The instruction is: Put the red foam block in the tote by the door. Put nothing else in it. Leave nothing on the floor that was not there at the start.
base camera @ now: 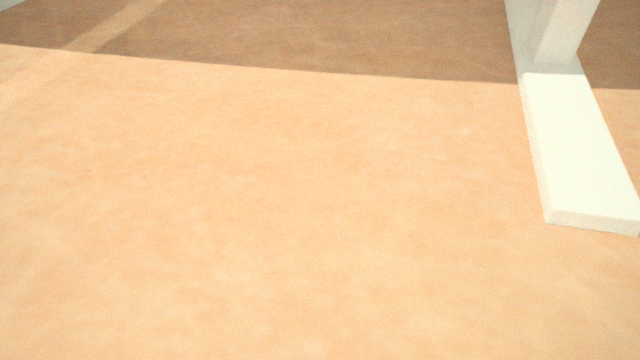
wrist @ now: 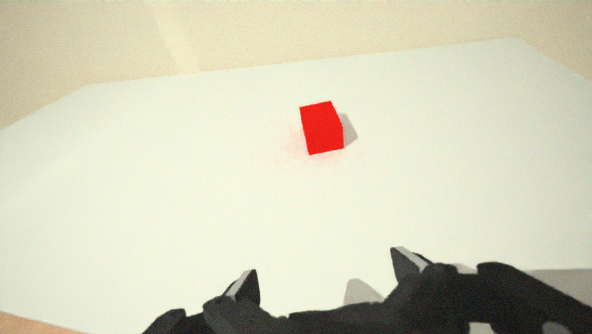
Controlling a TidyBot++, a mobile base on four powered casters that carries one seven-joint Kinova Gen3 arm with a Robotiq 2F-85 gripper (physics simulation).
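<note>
The red foam block [wrist: 321, 128] sits on a white table top [wrist: 150, 200] in the wrist view, a little above the middle of the picture, with a small shadow at its right. My gripper [wrist: 324, 273] shows at the bottom of the wrist view. Its two fingers are wide open with no object between them. It is over the table top, apart from the block, which lies beyond the fingertips. The tote does not show in either view.
In the base camera view, a white table foot [base camera: 580, 145] lies on the floor [base camera: 300, 200] at the right, with an upright leg [base camera: 565, 35] rising from it. A shadow band crosses the floor at the back. A pale wall or floor surface shows beyond the table top's far edge.
</note>
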